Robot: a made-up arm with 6 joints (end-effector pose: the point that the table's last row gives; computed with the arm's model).
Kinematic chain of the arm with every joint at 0, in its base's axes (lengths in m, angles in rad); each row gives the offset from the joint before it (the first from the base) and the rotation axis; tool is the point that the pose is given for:
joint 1: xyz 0 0 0.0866 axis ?
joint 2: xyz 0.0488 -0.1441 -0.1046 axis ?
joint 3: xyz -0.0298 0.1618 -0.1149 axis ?
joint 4: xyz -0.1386 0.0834 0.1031 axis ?
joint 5: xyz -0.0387 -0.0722 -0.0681 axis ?
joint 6: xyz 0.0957 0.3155 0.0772 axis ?
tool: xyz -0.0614 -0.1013 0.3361
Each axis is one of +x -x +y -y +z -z.
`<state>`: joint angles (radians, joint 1 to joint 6).
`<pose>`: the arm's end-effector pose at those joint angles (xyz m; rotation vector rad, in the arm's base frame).
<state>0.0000 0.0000 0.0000 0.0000 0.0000 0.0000</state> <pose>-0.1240 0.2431 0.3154 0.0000 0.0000 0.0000</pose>
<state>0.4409 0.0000 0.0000 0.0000 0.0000 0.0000</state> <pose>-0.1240 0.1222 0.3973 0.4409 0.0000 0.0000</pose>
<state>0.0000 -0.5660 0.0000 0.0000 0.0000 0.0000</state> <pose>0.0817 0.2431 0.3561 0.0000 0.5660 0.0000</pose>
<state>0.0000 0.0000 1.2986 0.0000 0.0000 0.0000</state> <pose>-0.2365 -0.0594 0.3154 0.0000 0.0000 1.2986</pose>
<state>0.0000 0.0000 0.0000 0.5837 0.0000 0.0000</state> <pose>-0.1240 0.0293 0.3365 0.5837 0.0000 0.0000</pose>
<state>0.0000 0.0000 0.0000 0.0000 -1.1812 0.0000</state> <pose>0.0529 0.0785 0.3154 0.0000 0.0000 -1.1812</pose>
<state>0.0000 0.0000 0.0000 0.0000 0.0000 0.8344</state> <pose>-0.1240 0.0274 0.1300 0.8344 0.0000 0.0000</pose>
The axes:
joint 1: +x
joint 2: -y
joint 3: +z
joint 4: +x
joint 5: +z
joint 6: +x

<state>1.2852 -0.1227 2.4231 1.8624 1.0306 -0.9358</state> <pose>0.6604 0.0007 -0.1103 -1.6985 0.7348 -1.9197</pose>
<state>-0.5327 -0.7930 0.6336 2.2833 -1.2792 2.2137</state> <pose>-0.0706 0.3061 0.1087 -0.9319 0.4133 2.3843</pose>
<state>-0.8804 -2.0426 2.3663 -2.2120 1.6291 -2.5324</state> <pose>-0.0479 -0.8300 0.0389 0.4826 2.6462 -1.1351</pose>
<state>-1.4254 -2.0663 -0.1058 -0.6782 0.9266 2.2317</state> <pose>-0.0296 0.2522 0.1525 0.7773 0.6004 -2.5371</pose>
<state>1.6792 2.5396 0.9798 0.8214 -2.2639 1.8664</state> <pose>0.3791 0.0683 0.0401 -1.1056 1.3696 0.2910</pose>
